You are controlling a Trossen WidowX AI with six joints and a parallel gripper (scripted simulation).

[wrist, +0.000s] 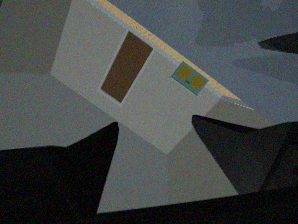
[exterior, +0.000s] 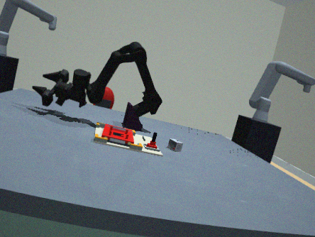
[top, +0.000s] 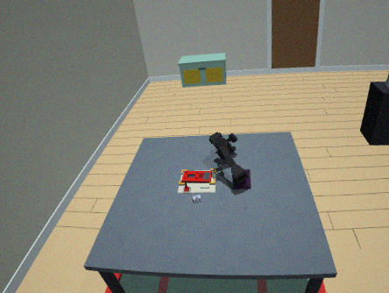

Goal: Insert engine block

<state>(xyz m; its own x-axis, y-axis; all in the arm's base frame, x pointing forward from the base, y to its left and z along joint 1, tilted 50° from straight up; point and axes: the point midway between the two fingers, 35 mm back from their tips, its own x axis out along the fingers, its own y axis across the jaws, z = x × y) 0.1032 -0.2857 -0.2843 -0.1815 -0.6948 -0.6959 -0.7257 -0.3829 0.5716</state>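
Right now my gripper tip is 590 mm to the right of the grey engine block, 170 mm short of it and 90 mm above it.
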